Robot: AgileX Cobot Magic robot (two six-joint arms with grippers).
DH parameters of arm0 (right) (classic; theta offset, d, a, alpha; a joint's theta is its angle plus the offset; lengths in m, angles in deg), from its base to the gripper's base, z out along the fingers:
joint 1: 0 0.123 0 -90
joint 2: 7.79 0 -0.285 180
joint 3: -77.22 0 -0.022 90
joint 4: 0 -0.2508 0 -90
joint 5: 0 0 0.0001 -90
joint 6: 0 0.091 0 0
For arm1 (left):
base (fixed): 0 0 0 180
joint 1: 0 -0.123 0 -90
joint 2: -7.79 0 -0.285 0
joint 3: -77.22 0 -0.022 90
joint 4: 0 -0.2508 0 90
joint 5: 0 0 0.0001 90
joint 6: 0 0.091 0 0
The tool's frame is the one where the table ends.
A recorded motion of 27 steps. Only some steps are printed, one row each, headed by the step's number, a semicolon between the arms.
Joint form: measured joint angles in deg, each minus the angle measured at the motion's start. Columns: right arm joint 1, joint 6, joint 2, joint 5, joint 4, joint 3; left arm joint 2, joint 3, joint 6, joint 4, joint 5, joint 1.
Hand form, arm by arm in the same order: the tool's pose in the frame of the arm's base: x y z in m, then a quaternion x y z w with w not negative. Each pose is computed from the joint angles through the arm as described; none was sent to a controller.
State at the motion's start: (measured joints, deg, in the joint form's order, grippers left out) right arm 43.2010 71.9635 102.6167 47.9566 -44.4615 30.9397; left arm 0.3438 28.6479 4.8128 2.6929 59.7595 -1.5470
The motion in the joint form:
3: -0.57 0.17 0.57 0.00 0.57 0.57; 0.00 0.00 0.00 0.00 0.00 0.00
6: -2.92 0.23 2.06 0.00 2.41 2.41; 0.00 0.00 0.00 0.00 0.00 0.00
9: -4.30 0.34 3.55 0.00 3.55 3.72; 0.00 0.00 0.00 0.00 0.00 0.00
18: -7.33 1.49 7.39 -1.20 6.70 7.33; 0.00 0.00 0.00 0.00 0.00 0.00
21: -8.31 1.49 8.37 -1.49 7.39 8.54; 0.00 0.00 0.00 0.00 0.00 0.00
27: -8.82 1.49 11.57 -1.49 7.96 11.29; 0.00 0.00 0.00 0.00 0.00 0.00
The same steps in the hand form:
3: 0.2453 0.1622 0.1307 0.54503 0.63604 0.41218 0.35847; -0.0050 -0.0038 0.2788 0.02490 0.84642 0.00603 0.53190
6: 0.2582 0.1595 0.1297 0.54533 0.63138 0.41207 0.36628; -0.0050 -0.0038 0.2788 0.02490 0.84642 0.00603 0.53190
9: 0.2666 0.1583 0.1266 0.54574 0.63044 0.40951 0.37014; -0.0050 -0.0038 0.2788 0.02490 0.84642 0.00603 0.53190
18: 0.2870 0.1575 0.1167 0.54958 0.63167 0.40466 0.36771; -0.0050 -0.0038 0.2788 0.02490 0.84642 0.00603 0.53190
21: 0.2939 0.1565 0.1149 0.55059 0.63045 0.40357 0.36948; -0.0050 -0.0038 0.2788 0.02490 0.84642 0.00603 0.53190
27: 0.3049 0.1611 0.1055 0.54994 0.63285 0.40002 0.37021; -0.0050 -0.0038 0.2788 0.02490 0.84642 0.00603 0.53190

